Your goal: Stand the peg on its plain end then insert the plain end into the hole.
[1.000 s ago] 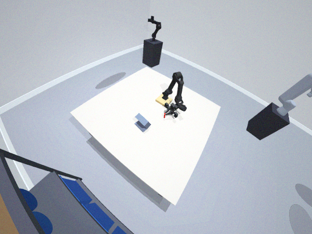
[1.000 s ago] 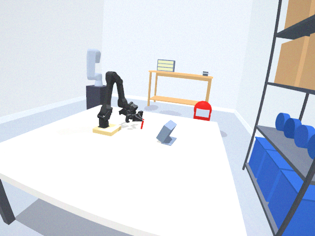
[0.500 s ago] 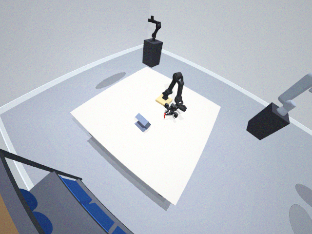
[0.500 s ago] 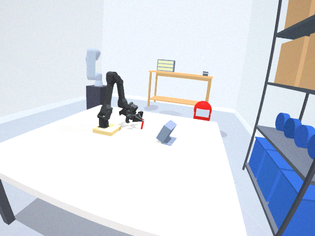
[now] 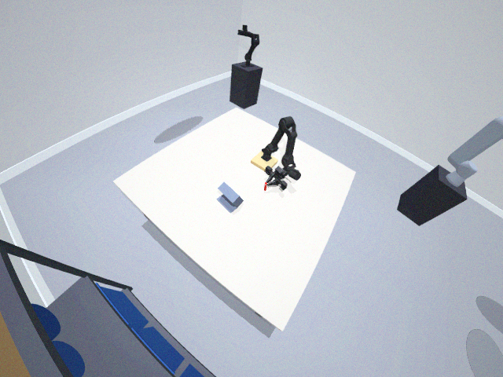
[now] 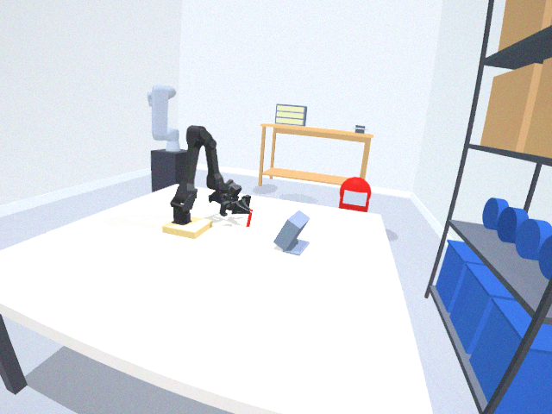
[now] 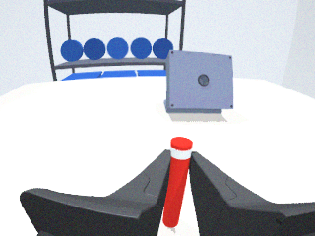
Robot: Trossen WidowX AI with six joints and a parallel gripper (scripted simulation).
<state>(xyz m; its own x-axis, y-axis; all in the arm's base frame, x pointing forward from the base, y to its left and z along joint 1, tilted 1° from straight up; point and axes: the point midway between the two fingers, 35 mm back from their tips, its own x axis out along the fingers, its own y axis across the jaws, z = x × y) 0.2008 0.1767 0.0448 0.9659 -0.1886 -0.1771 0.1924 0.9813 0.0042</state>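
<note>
The red peg lies 1 cm below my gripper tip. From my gripper tip the other things lie so: sloped panel (22 cm ahead, 9 cm to the right).
</note>
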